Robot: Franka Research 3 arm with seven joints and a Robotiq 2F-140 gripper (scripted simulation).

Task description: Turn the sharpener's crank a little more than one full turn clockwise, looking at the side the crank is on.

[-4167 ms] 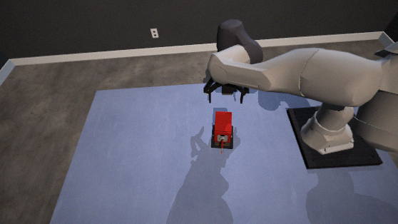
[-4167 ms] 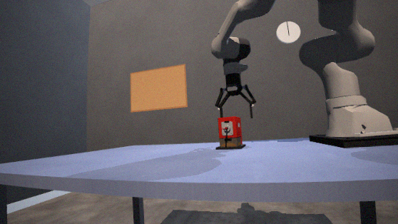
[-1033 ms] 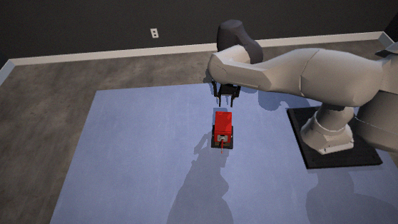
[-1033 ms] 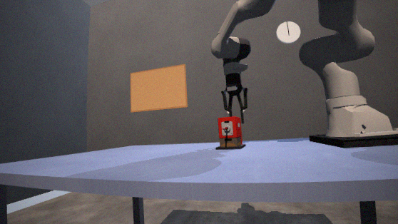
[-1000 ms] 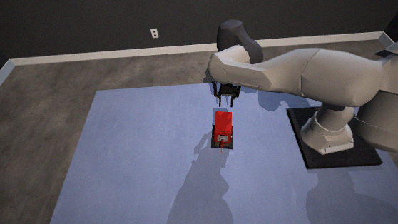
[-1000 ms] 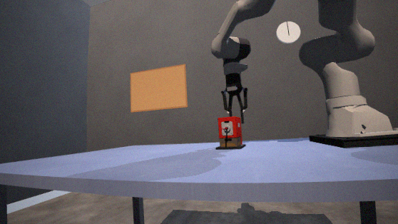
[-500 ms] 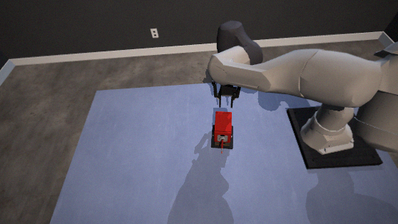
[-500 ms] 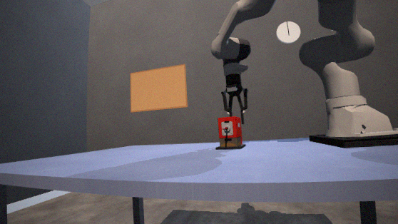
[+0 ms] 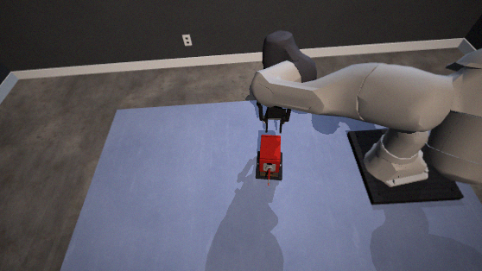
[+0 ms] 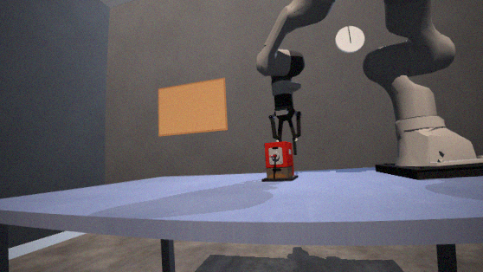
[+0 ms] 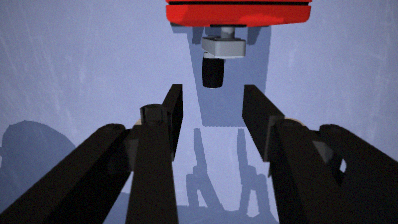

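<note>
My hand is 7 cm above the crank, 2 cm to the right of it and 1 cm short of it.
</note>
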